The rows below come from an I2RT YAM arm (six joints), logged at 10 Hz.
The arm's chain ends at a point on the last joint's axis. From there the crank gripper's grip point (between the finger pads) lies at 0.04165 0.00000 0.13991 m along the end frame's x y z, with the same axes.
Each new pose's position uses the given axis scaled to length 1; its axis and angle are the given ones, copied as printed.
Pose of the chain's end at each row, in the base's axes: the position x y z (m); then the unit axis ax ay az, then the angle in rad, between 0 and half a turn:
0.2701, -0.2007, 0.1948, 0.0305, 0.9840, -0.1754, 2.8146
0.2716, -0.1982, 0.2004, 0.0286, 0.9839, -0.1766, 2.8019
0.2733, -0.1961, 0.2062, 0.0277, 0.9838, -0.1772, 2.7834
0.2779, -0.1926, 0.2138, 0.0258, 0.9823, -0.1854, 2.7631
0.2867, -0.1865, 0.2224, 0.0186, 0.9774, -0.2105, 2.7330
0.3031, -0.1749, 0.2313, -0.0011, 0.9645, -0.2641, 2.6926
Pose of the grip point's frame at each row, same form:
0.2735, -0.2490, 0.0571, 0.0305, 0.9840, -0.1754, 2.8146
0.2769, -0.2469, 0.0629, 0.0286, 0.9839, -0.1766, 2.8019
0.2813, -0.2451, 0.0689, 0.0277, 0.9838, -0.1772, 2.7834
0.2887, -0.2439, 0.0776, 0.0258, 0.9823, -0.1854, 2.7631
0.3018, -0.2448, 0.0894, 0.0186, 0.9774, -0.2105, 2.7330
0.3242, -0.2474, 0.1064, -0.0011, 0.9645, -0.2641, 2.6926

